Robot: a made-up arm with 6 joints. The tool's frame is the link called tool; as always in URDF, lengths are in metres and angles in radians. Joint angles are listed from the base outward.
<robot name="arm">
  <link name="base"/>
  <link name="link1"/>
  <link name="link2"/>
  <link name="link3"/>
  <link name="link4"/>
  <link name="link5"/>
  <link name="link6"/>
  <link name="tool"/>
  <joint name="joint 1" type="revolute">
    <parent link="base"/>
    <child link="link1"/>
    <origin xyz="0 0 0.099" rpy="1.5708 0 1.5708"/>
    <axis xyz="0 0 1"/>
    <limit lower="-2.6" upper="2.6"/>
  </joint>
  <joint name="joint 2" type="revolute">
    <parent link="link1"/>
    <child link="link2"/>
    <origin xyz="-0.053 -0.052 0.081" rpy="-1.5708 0 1.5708"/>
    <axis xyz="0 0 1"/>
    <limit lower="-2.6" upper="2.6"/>
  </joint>
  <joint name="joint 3" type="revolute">
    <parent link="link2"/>
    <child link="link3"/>
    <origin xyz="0.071 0.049 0.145" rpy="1.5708 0 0"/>
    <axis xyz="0 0 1"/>
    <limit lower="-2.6" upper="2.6"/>
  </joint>
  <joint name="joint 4" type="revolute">
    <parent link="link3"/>
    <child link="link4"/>
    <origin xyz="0 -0.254 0.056" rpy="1.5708 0 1.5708"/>
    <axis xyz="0 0 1"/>
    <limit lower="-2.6" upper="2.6"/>
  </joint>
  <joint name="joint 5" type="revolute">
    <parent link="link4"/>
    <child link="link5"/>
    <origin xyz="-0.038 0.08 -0.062" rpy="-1.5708 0 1.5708"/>
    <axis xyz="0 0 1"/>
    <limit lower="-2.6" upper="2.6"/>
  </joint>
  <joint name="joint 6" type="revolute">
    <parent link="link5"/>
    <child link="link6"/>
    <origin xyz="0.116 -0.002 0.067" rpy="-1.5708 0 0"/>
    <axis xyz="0 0 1"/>
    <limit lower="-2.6" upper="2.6"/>
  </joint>
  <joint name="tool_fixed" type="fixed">
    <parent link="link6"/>
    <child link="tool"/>
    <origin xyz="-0.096 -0.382 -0.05" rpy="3.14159 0 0"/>
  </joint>
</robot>
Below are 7 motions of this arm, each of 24 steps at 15 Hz.
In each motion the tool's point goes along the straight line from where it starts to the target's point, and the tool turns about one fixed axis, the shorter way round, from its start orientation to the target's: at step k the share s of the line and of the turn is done. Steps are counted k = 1, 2, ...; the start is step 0. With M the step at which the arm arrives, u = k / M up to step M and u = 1 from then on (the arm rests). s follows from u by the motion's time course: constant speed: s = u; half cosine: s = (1 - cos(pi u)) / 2; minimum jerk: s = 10 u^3 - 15 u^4 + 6 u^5.
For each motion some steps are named. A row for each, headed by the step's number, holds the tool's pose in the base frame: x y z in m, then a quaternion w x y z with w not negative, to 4 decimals.
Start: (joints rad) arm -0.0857 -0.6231 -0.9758 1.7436 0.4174 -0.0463
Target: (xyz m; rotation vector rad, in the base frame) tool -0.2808 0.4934 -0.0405 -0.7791 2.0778 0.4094
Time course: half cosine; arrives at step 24
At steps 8, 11, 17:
8: -0.3769 0.0864 0.1415 0.3354 -0.2590 0.7039 0.5700
11: -0.3532 0.1867 0.0967 0.3652 -0.2772 0.7495 0.4774
17: -0.3059 0.3873 0.0070 0.4115 -0.3038 0.8136 0.2763

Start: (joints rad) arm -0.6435 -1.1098 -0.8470 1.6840 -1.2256 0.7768
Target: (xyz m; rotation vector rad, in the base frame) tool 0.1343 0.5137 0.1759 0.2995 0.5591 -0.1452
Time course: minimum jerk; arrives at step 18
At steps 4, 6, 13, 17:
4: -0.1142 0.3898 0.2388 0.8633 0.1160 0.4851 0.0776
6: -0.0783 0.4077 0.2297 0.8796 0.1211 0.4566 0.0562
13: 0.0980 0.4956 0.1851 0.9395 0.1432 0.3071 -0.0496
17: 0.1339 0.5135 0.1760 0.9475 0.1471 0.2750 -0.0711

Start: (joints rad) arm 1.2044 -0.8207 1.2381 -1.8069 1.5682 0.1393
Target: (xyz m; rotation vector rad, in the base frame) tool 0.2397 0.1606 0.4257 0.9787 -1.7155 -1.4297
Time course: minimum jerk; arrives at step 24
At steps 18, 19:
18: 0.2583 0.1766 0.3720 0.3794 0.3145 -0.7054 -0.5093
19: 0.2513 0.1706 0.3922 0.3667 0.3384 -0.6892 -0.5254

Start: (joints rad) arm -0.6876 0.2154 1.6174 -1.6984 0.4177 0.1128
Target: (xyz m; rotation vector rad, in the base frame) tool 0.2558 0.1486 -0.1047 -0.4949 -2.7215 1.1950
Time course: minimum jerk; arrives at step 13
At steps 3, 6, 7, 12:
3: 0.5027 -0.0109 0.2831 0.5102 0.4076 0.5158 -0.5545
6: 0.4100 0.0490 0.1375 0.3127 0.3379 0.7118 -0.5305
7: 0.3712 0.0740 0.0766 0.2214 0.3001 0.7770 -0.5072
12: 0.2569 0.1479 -0.1030 0.0614 -0.1653 -0.9007 0.3971

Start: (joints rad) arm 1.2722 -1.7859 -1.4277 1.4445 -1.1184 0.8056
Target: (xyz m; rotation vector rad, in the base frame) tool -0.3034 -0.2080 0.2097 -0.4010 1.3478 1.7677
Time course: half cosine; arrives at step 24
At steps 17, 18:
17: -0.2822 -0.2396 0.2351 0.4299 -0.0317 0.5244 0.7343
18: -0.2875 -0.2317 0.2287 0.4299 -0.0642 0.5291 0.7288

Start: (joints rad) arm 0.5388 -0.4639 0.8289 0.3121 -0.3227 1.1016
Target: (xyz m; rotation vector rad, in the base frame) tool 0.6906 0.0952 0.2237 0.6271 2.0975 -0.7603
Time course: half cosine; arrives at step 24
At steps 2, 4, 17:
2: 0.6868 -0.0310 0.5666 0.6363 0.5450 0.3551 -0.4148
4: 0.6869 -0.0246 0.5492 0.6297 0.5342 0.3843 -0.4127
17: 0.6898 0.0701 0.2919 0.4636 0.3191 0.7558 -0.3347

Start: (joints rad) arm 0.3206 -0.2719 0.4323 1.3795 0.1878 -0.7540
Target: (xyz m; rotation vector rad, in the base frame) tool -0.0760 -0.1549 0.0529 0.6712 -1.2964 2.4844
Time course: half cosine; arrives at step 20
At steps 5, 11, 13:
5: -0.1707 -0.1060 0.2523 0.4052 0.2648 -0.2137 0.8485
11: -0.1228 -0.1307 0.1514 0.2703 0.2519 -0.3368 0.8661
13: -0.1063 -0.1393 0.1167 0.2215 0.2454 -0.3768 0.8653

